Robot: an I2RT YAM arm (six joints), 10 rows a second.
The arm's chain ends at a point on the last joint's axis. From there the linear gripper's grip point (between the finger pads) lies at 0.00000 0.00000 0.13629 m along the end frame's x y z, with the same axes.
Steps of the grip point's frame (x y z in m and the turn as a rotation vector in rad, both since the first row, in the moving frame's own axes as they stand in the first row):
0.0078 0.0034 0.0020 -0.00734 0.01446 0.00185
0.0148 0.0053 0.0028 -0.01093 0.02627 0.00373
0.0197 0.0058 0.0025 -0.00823 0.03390 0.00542
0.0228 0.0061 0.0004 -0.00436 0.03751 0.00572
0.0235 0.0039 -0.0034 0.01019 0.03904 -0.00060
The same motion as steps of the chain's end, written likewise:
0.0058 0.0024 0.0020 -0.00734 0.01446 0.00185
0.0112 0.0038 0.0029 -0.01093 0.02627 0.00373
0.0151 0.0047 0.0026 -0.00823 0.03390 0.00542
0.0177 0.0055 0.0005 -0.00436 0.03751 0.00572
0.0182 0.0053 -0.0033 0.01019 0.03904 -0.00060

